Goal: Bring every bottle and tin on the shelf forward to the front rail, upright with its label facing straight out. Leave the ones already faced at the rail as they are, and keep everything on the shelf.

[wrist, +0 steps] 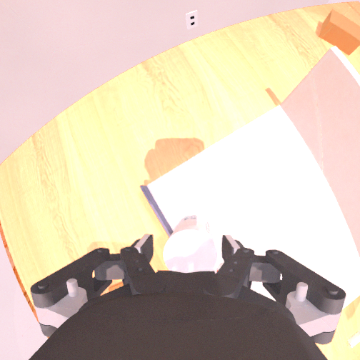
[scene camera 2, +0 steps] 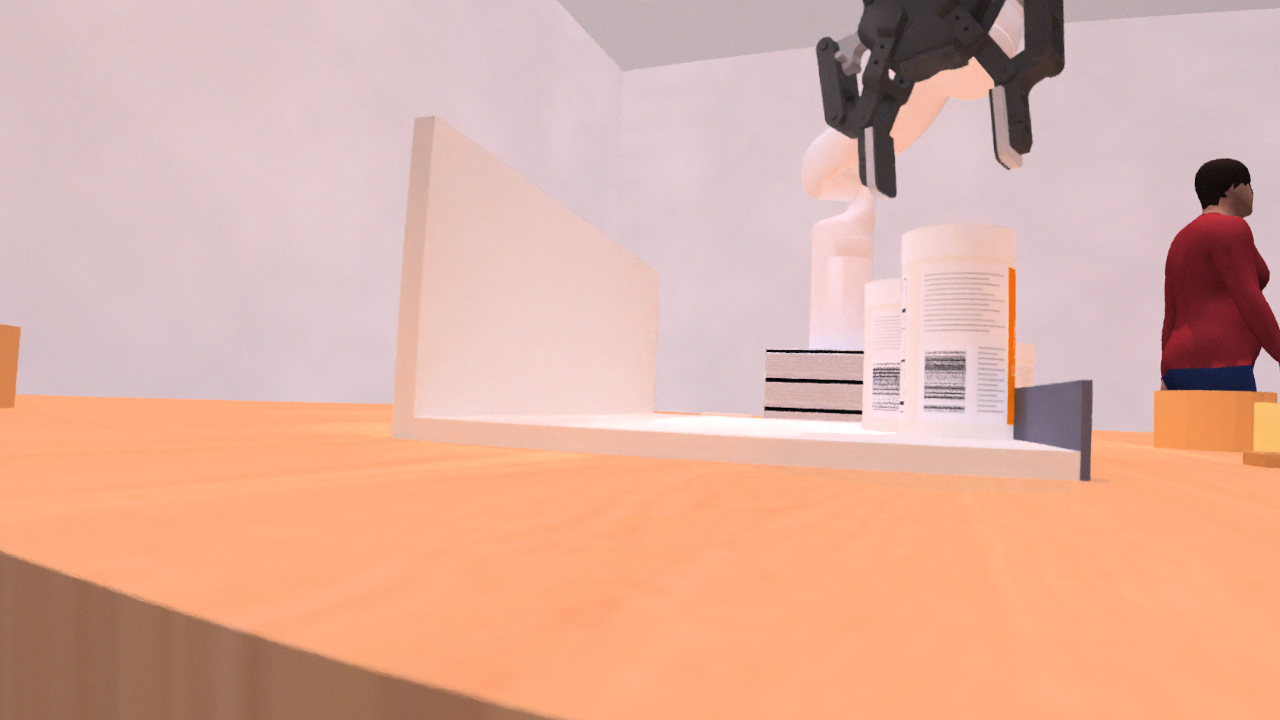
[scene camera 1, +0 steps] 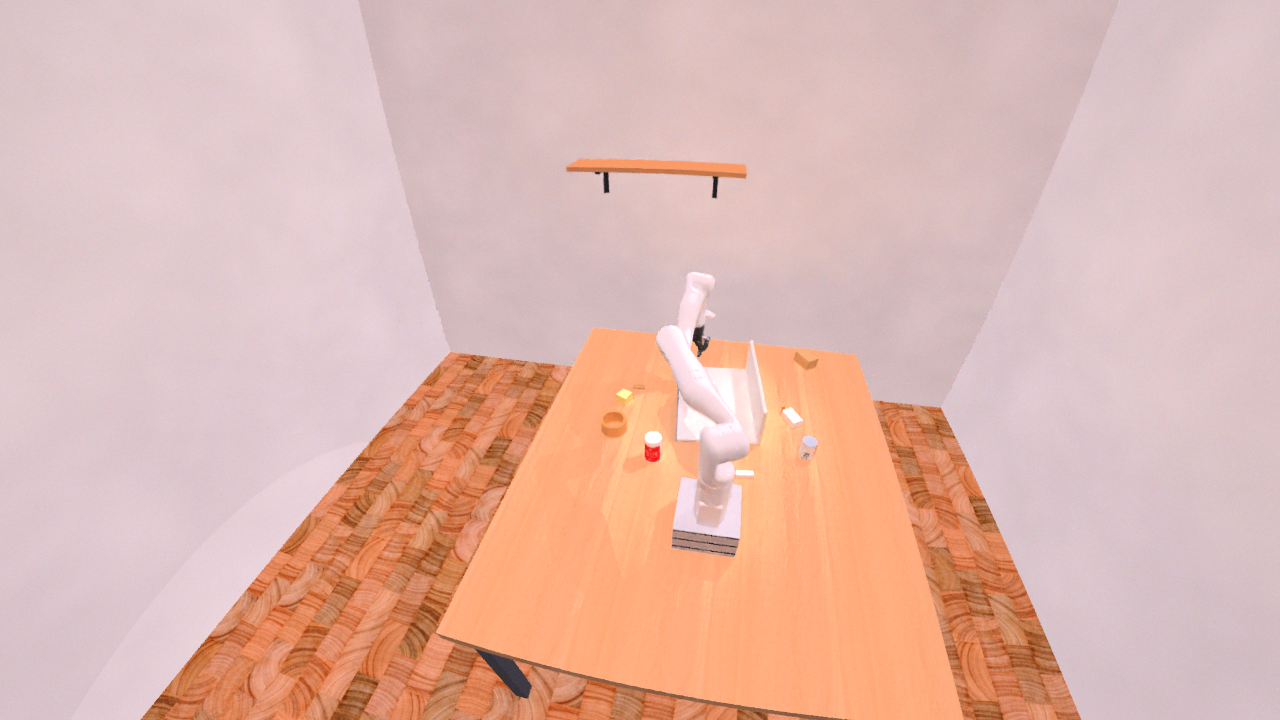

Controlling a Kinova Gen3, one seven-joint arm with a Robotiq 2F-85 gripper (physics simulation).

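Pixels of known places: gripper, fingertip midpoint: (scene camera 2: 942,180); arm's base, link origin: (scene camera 2: 840,354) (scene camera 1: 709,512).
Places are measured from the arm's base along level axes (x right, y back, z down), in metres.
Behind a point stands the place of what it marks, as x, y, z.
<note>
A large white bottle (scene camera 2: 962,331) {-0.184, -0.707, 0.040} (wrist: 190,255) stands upright on the white shelf (scene camera 1: 733,394) {0.019, -0.644, 0.094} (scene camera 2: 716,447) {-0.090, -0.805, 0.099} (wrist: 240,175), close behind the dark front rail (scene camera 2: 1056,416) {-0.224, -0.749, 0.081} (wrist: 157,210). Its barcode panel faces scene camera 2; an orange band shows on its rail side. A smaller white bottle (scene camera 2: 883,349) {-0.133, -0.606, 0.041} stands upright behind it, partly hidden. A pale item (scene camera 2: 1026,358) {-0.243, -0.275, 0.022} shows beyond, mostly hidden. Their front labels cannot be read. My gripper (scene camera 1: 700,352) {-0.174, -0.698, -0.041} (scene camera 2: 944,179) {-0.174, -0.698, -0.041} (wrist: 187,244) is open and empty, above the large bottle's top.
The shelf's tall back panel (scene camera 1: 756,394) {0.102, -0.543, -0.007} (scene camera 2: 537,286) {0.077, -0.697, 0.009} (wrist: 325,115) stands opposite the rail. On the table are a red jar (scene camera 1: 652,447) {-0.220, -0.225, 0.025}, a pale blue can (scene camera 1: 808,447) {0.299, -0.361, 0.042}, a white box (scene camera 1: 792,417) {0.253, -0.541, 0.077}, a wooden ring (scene camera 1: 614,429) {-0.379, -0.308, 0.062} (scene camera 2: 1203,425) {-0.377, -0.396, 0.084}, a yellow block (scene camera 1: 623,395) {-0.403, -0.500, 0.067} and a brown block (scene camera 1: 806,360) {0.320, -0.910, 0.059} (wrist: 342,32).
</note>
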